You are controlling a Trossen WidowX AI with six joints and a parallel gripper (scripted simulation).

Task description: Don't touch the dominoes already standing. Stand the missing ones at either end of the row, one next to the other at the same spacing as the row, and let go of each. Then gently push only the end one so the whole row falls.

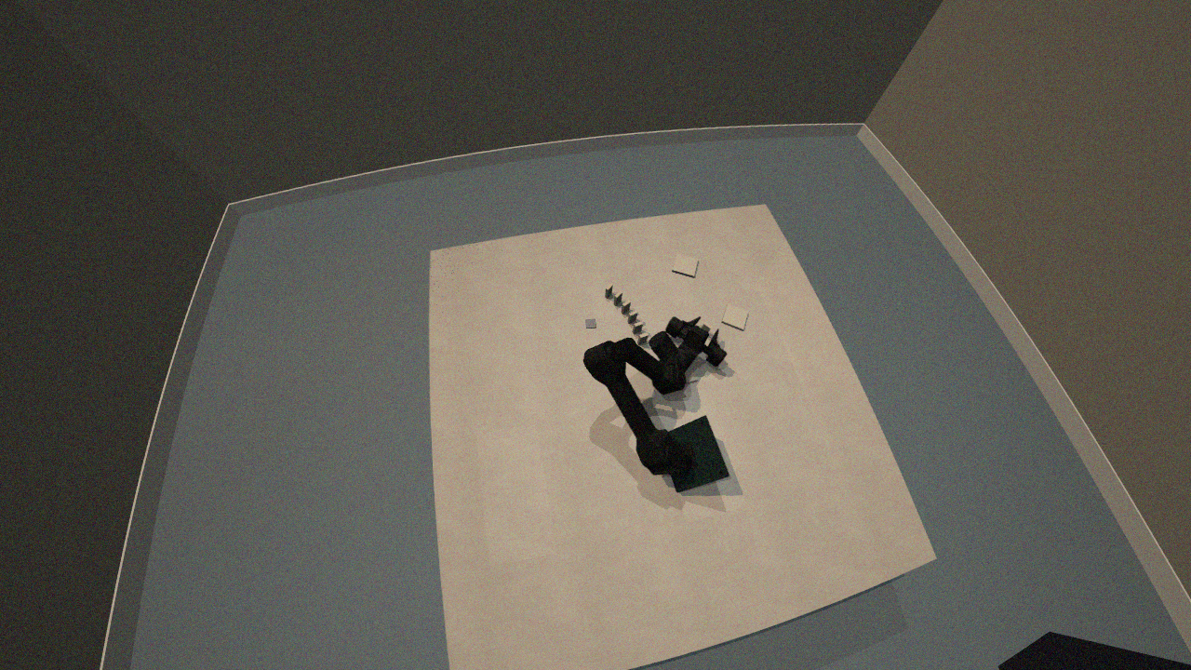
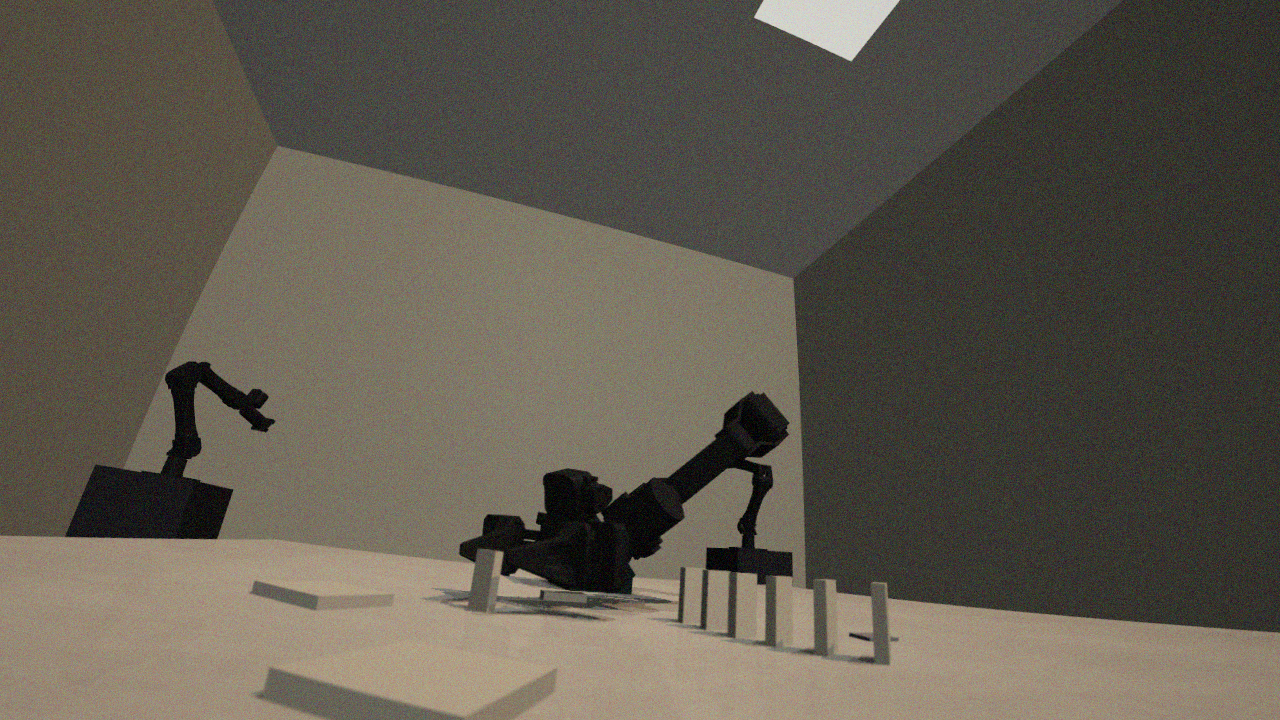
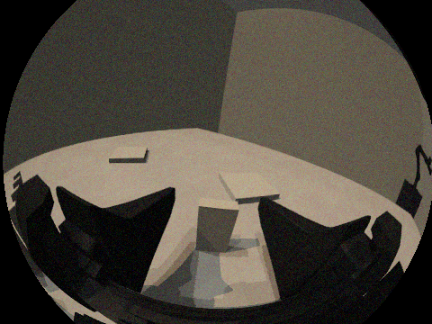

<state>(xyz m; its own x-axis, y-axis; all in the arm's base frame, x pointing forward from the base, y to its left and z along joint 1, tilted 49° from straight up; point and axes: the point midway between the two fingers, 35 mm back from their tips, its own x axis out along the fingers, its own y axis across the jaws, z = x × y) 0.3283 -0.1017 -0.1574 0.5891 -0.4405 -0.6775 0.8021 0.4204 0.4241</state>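
Now: gripper tip 12 cm to the left of the mat, 4 cm above it and 2 cm short of it. Round my gripper tip: grey square: 34 cm to the left, 11 cm ahead, 5 cm below.
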